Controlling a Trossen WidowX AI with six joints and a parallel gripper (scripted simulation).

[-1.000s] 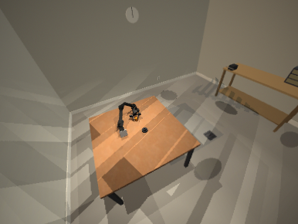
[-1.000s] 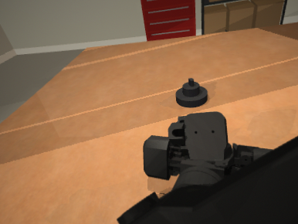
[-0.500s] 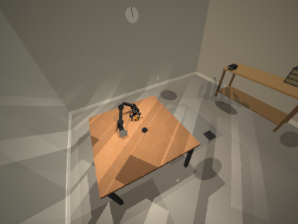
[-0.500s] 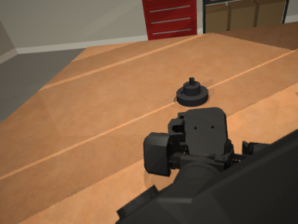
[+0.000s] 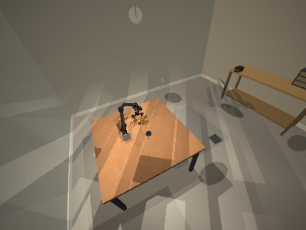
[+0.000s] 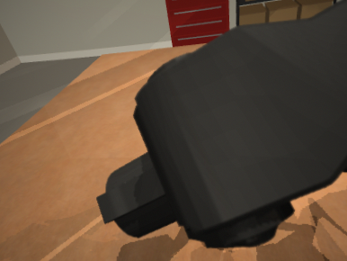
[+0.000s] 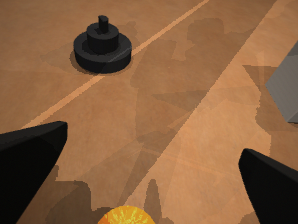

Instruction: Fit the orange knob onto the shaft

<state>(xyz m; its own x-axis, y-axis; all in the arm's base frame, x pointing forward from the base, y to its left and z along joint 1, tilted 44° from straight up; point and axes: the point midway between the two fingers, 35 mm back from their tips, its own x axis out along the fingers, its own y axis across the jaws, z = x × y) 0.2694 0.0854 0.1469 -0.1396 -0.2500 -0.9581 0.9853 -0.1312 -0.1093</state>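
Right now the orange knob is 10 mm ahead of my gripper tip, 30 mm to the left of it and 80 mm below it. Also, from my gripper tip: dark round pedestal 40 mm ahead, 220 mm to the right, 80 mm below.
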